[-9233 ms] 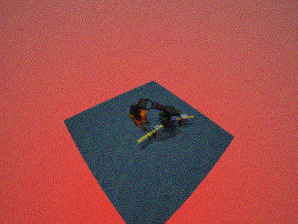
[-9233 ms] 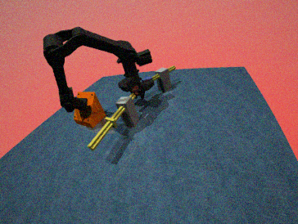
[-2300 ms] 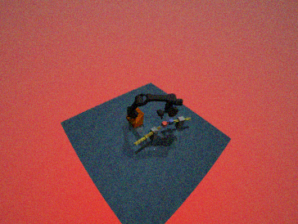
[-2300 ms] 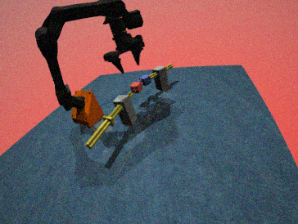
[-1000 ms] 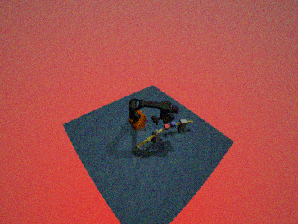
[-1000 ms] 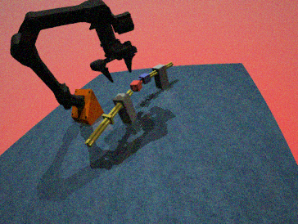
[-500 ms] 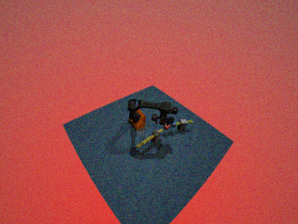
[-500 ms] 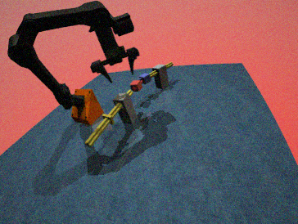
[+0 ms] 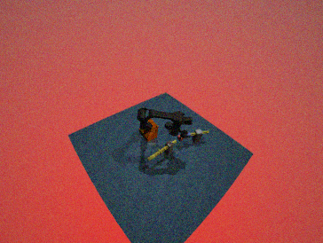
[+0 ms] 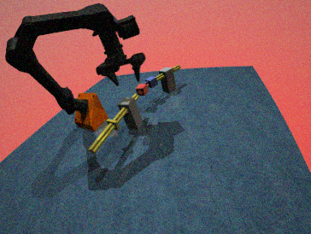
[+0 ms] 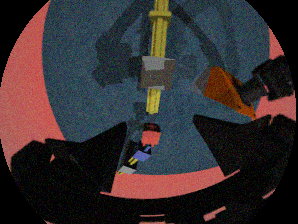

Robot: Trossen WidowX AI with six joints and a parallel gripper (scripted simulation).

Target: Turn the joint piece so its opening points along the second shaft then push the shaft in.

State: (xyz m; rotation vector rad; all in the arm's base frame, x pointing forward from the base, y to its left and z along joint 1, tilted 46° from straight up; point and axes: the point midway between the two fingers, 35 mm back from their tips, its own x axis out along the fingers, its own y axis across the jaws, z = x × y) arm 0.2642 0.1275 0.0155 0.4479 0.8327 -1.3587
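Right now the red square joint piece is 9 cm to the left of my gripper tip and 7 cm below it.
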